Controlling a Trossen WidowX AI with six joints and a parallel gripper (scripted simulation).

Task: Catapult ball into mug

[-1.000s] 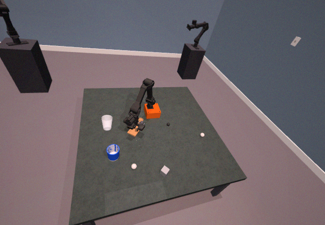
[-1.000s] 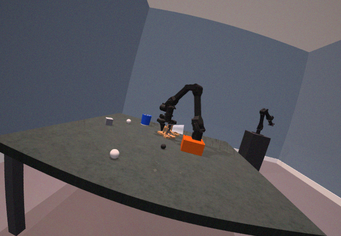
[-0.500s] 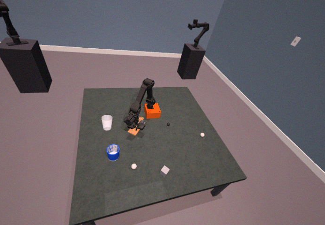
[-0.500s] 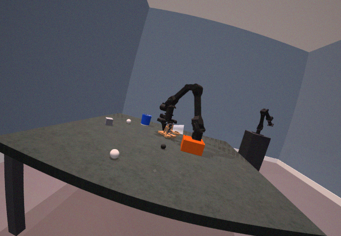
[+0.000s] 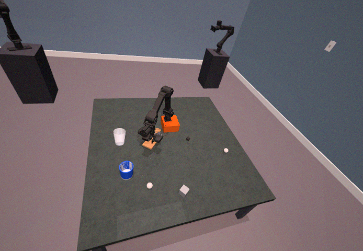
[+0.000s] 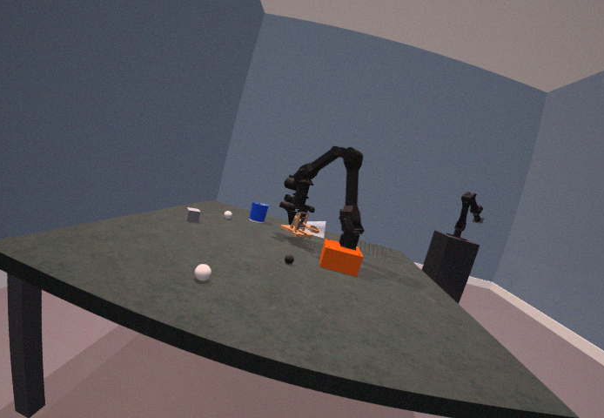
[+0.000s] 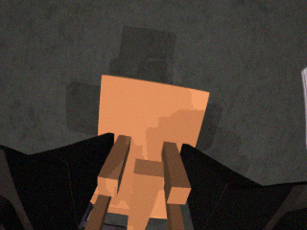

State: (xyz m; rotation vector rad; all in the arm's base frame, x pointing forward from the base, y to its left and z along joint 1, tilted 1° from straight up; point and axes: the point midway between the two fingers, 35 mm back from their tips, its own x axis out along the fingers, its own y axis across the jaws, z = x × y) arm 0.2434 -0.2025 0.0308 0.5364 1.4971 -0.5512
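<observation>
Now: gripper tip 350 mm to the right of the black ball, 60 mm above it and 40 mm past it. From my gripper tip the other things lie so: blue mug: 220 mm ahead, 190 mm to the right, 40 mm below; grey cube: 430 mm ahead, 170 mm to the left, 50 mm below; wooden catapult: 60 mm to the left, 50 mm behind, 20 mm above.
</observation>
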